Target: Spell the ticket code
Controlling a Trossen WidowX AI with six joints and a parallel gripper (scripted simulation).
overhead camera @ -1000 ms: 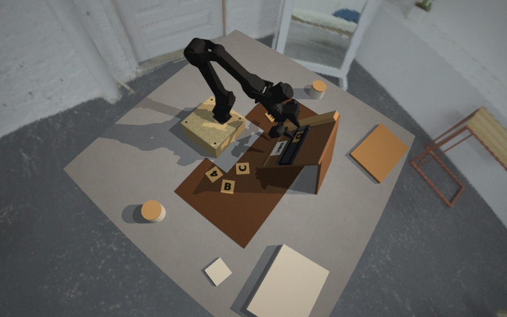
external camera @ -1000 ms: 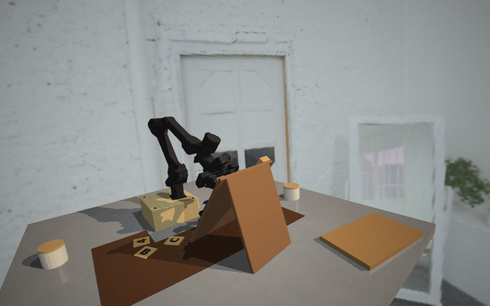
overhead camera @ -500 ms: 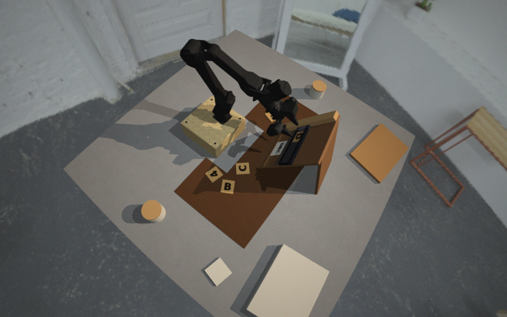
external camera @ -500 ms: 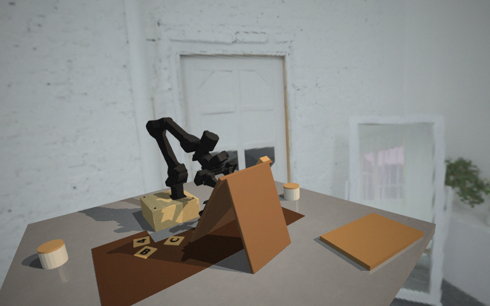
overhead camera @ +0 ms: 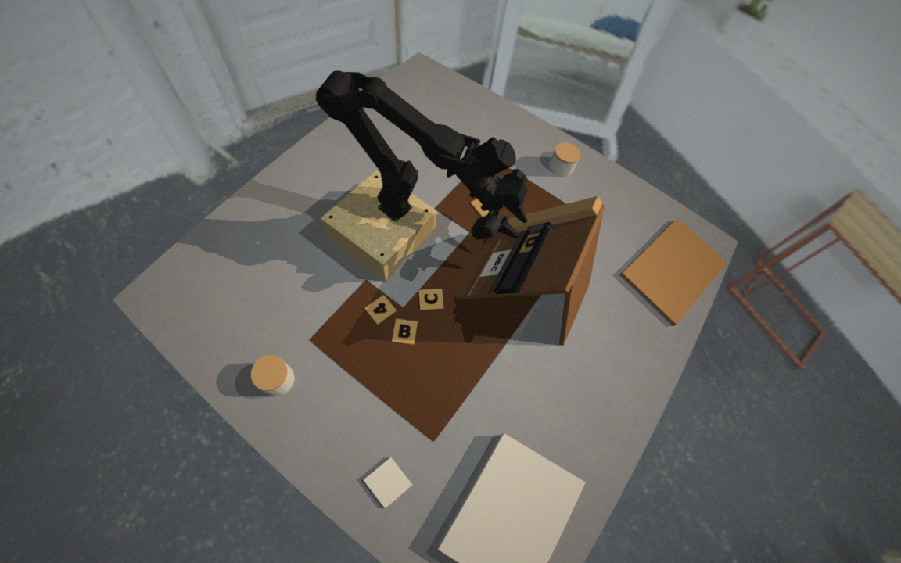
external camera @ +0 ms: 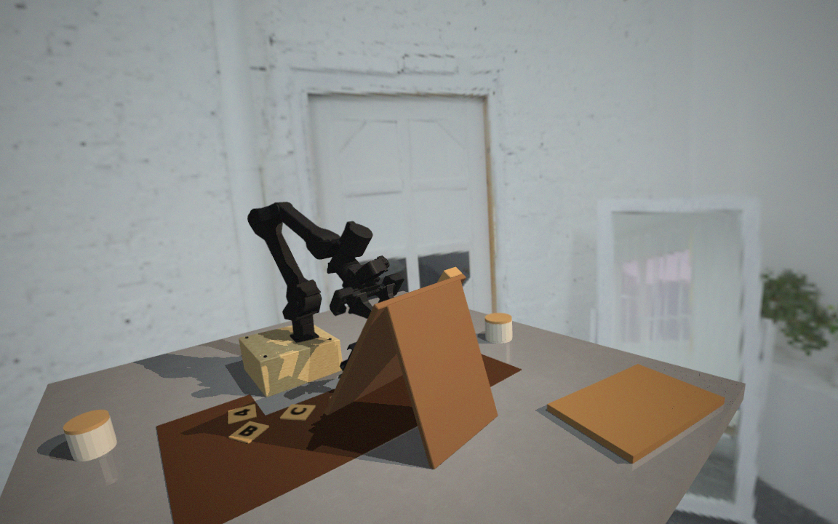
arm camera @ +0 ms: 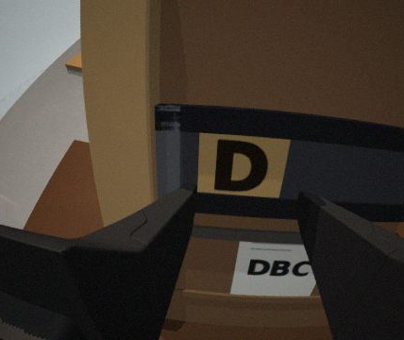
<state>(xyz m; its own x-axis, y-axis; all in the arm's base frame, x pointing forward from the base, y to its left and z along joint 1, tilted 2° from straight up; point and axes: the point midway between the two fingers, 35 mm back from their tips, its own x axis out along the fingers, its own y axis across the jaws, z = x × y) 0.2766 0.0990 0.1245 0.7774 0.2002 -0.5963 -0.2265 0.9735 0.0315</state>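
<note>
My gripper tip is now 30 mm short of the D tile, 10 mm to the right of it and 30 mm above it. From my gripper tip the other things lie so: brown mat: 100 mm behind, 110 mm to the right, 190 mm below; white ticket: 10 mm behind, 50 mm to the right, 110 mm below; C tile: 80 mm behind, 210 mm to the right, 190 mm below.
</note>
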